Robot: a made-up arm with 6 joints. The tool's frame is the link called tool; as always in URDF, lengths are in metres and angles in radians. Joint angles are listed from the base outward.
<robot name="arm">
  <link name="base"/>
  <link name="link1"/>
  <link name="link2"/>
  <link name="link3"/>
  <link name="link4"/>
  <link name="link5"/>
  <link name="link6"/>
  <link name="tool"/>
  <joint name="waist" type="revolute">
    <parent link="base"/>
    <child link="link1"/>
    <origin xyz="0.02 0 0.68"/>
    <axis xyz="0 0 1"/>
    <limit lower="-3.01" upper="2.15"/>
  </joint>
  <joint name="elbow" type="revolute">
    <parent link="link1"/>
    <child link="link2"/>
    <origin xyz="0.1 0.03 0.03" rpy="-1.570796 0 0"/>
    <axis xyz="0 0 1"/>
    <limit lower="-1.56" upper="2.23"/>
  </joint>
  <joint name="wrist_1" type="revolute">
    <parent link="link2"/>
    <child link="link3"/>
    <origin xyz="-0.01 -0.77 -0.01" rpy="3.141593 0 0"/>
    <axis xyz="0 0 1"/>
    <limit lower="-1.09" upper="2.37"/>
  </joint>
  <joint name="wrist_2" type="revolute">
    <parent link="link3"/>
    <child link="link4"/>
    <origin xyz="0.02 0.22 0" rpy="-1.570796 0 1.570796"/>
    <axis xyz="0 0 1"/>
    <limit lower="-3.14" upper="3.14"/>
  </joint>
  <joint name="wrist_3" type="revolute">
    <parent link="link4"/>
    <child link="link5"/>
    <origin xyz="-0.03 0 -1.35" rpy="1.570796 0 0"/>
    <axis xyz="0 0 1"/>
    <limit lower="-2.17" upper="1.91"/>
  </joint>
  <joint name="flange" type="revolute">
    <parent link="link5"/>
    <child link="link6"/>
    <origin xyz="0.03 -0.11 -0.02" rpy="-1.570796 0 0"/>
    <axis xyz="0 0 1"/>
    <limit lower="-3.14" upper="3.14"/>
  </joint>
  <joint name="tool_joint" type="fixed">
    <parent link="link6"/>
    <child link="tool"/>
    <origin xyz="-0.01 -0.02 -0.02" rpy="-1.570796 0 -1.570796"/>
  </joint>
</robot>
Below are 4 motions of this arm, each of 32 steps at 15 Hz.
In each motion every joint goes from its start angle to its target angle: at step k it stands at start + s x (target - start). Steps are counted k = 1, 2, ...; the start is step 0. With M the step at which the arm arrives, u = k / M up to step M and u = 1 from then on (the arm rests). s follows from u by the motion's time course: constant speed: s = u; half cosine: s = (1 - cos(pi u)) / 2; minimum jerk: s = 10 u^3 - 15 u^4 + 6 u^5.
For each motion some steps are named. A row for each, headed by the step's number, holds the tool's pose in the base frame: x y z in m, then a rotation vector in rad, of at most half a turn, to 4 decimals.
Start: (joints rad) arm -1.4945 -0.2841 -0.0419 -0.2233 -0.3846 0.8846
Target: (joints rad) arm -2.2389 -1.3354 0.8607 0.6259 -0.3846 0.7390
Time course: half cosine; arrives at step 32
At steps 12, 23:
12: -0.0418 -0.5144 2.5791 1.2090 0.4879 2.4765
23: 0.6160 1.0156 2.4228 1.1452 0.9478 1.1618

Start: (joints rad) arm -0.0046 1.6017 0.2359 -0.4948 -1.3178 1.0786
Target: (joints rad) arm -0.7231 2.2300 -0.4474 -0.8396 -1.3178 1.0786
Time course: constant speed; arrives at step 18
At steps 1, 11, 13, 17, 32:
1: 1.1759 0.0415 -0.7497 -1.1394 1.6125 0.2824
11: 0.1499 0.0660 -0.8480 -0.4354 2.4310 0.4438
13: -0.0119 0.1565 -0.7814 -0.2568 2.5587 0.4971
17: -0.2468 0.3813 -0.5759 0.1262 2.7661 0.6359
32: -0.2850 0.4415 -0.5114 0.2259 2.8069 0.6783

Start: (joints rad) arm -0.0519 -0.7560 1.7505 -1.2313 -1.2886 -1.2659
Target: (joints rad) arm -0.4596 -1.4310 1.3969 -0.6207 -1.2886 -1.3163
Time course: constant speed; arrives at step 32
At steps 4, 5, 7, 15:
4: -1.7054 0.3482 1.8596 0.5049 0.2058 -0.0278
5: -1.7162 0.3712 1.8368 0.5220 0.1903 -0.0457
7: -1.7359 0.4178 1.7903 0.5560 0.1587 -0.0809
15: -1.7884 0.6109 1.5949 0.6879 0.0240 -0.2124

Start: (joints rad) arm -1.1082 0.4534 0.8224 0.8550 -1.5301 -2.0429
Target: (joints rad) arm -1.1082 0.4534 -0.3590 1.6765 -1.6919 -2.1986
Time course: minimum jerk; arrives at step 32
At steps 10, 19, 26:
10: 0.7321 -1.6387 1.7233 -0.9860 -0.1728 1.8027
19: 0.6822 -1.6246 0.9794 -0.2131 -0.0207 1.8886
26: 0.5879 -1.4606 0.6038 0.2081 0.0421 1.9813

